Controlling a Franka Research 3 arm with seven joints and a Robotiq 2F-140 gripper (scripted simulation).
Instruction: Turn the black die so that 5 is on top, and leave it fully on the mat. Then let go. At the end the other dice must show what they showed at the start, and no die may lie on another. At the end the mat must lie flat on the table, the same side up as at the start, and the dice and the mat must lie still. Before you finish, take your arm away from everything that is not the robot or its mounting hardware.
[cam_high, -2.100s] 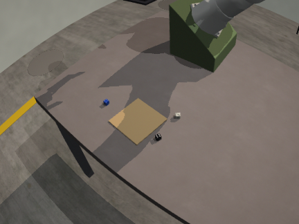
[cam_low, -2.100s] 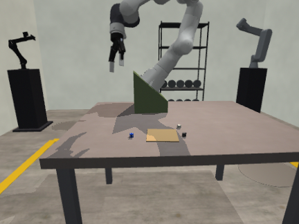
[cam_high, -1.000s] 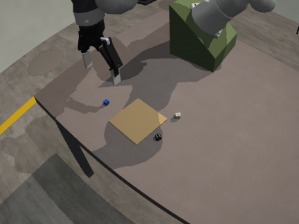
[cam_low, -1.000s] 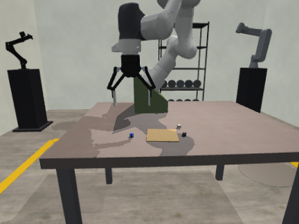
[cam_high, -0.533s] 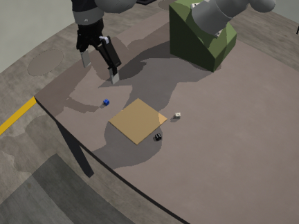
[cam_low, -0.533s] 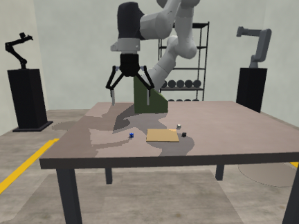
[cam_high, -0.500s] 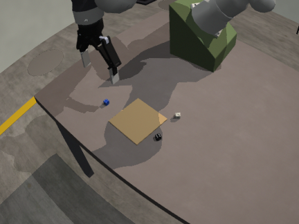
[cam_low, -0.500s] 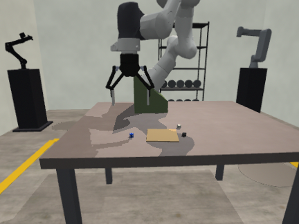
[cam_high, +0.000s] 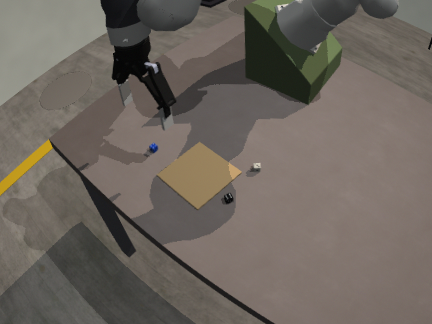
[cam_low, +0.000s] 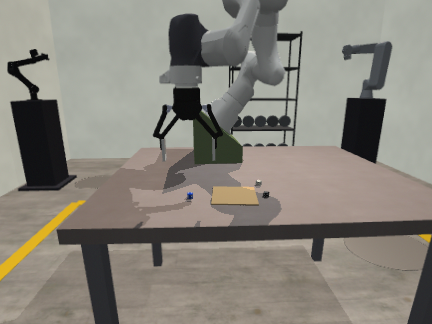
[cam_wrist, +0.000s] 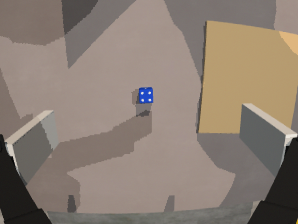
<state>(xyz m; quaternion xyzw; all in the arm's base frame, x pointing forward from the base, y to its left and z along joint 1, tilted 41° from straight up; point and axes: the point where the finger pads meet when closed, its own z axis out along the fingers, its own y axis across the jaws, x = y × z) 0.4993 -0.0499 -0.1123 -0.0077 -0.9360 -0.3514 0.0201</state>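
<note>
Right now my hand is 120 mm above the blue die. Also, from my hand: tan mat 140 mm to the left, 130 mm below, 10 mm behind; white die 240 mm to the left, 120 mm below, 100 mm behind; black die 240 mm to the left, 120 mm below, 10 mm ahead.
</note>
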